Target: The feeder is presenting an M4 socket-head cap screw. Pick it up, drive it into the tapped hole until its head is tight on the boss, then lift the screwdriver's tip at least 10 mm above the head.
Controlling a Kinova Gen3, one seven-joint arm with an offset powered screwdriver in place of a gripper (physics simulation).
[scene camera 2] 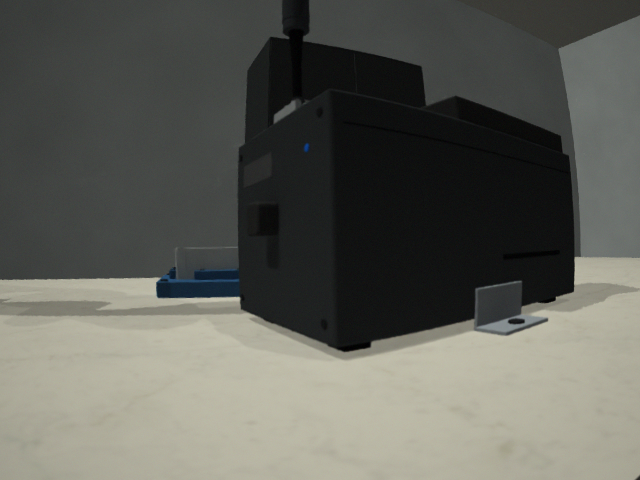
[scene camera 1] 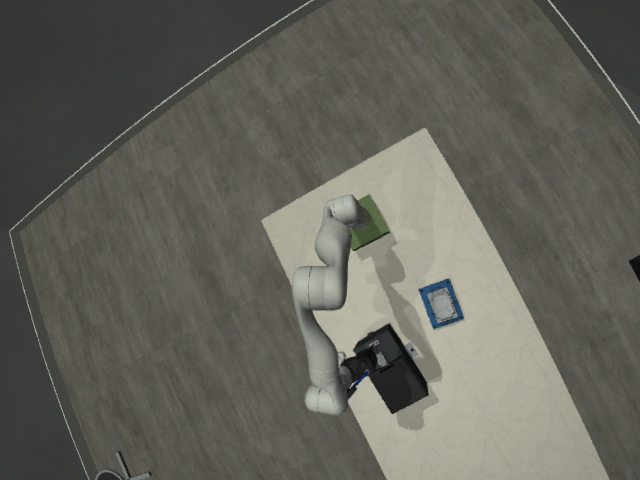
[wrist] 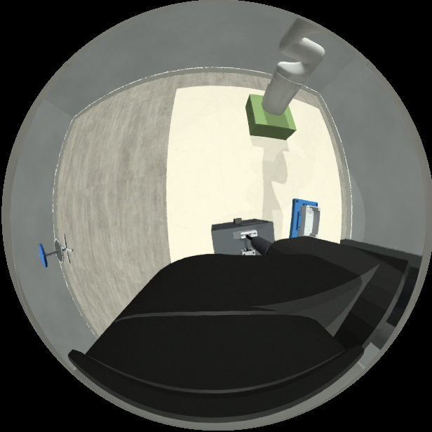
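Observation:
The black screw feeder (scene camera 1: 400,387) (scene camera 2: 413,217) (wrist: 222,241) stands on the pale table. My screwdriver (scene camera 2: 296,95) (wrist: 248,237) points down, its tip at the light metal block (scene camera 2: 285,112) (wrist: 238,235) on the feeder's top. The tip meets or nearly meets the block; the cap screw cannot be made out there, so whether the tip holds it is unclear. In scene camera 1 the tool's dark body hides the tip. A light grey housing (scene camera 1: 442,304) (scene camera 2: 209,258) (wrist: 311,220) sits in a blue fixture (scene camera 1: 430,313) (scene camera 2: 196,289) (wrist: 295,215); its tapped hole and boss are too small to tell.
A small metal bracket (scene camera 1: 410,349) (scene camera 2: 498,304) is beside the feeder. A taller black box (scene camera 2: 336,69) rises from the feeder's top behind the tip. A green block (scene camera 1: 376,222) (wrist: 270,131) stands under the arm's base. A stool (scene camera 1: 126,475) (wrist: 43,255) stands on the floor off the table.

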